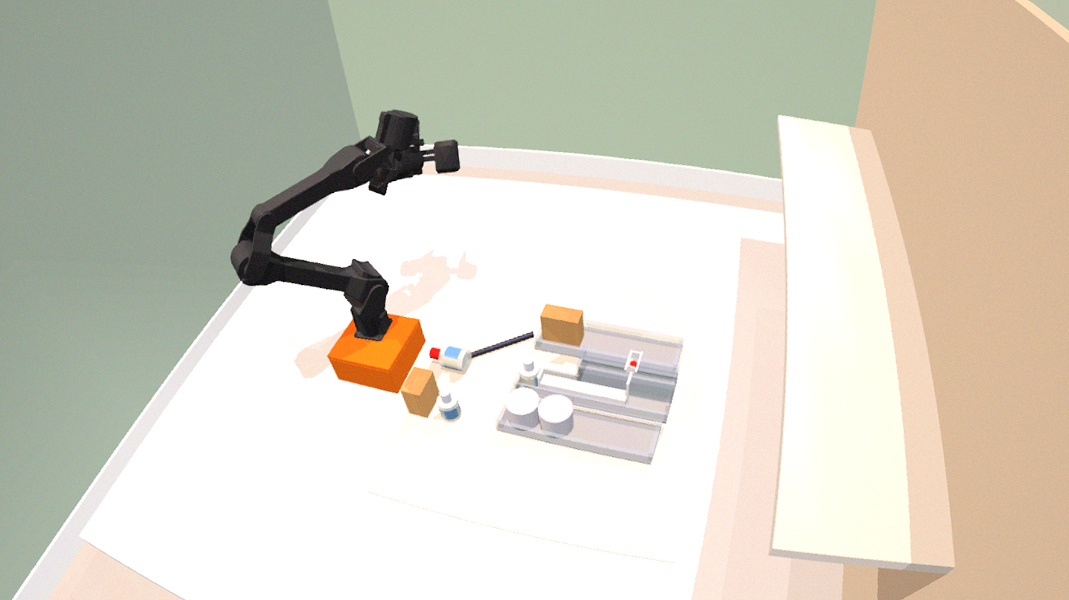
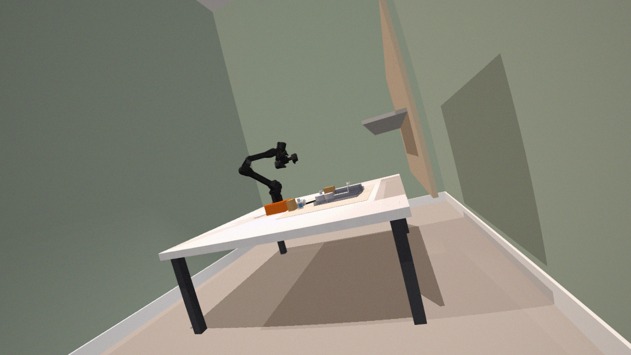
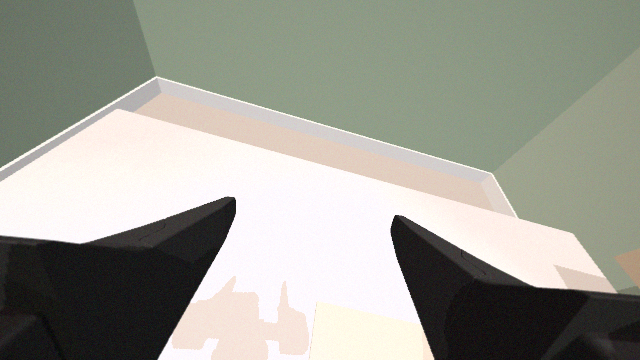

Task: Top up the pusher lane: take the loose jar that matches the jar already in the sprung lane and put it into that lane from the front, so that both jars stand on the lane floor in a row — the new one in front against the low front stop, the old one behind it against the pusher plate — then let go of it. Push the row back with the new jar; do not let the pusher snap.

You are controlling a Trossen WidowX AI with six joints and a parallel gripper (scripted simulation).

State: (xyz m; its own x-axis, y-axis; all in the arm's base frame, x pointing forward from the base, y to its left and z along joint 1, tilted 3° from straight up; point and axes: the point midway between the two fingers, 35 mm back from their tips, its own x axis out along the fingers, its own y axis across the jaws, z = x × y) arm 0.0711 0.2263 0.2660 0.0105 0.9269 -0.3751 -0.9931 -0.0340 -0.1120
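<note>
The wooden block is 7 cm ahead of my gripper tip, 39 cm to the right of it and 27 cm below it. Also, from my gripper tip: red mark: 45 cm ahead, 28 cm to the right, 23 cm below; sprung lane: 41 cm ahead, 29 cm to the right, 29 cm below; dark rod: 18 cm ahead, 22 cm to the right, 30 cm below.
</note>
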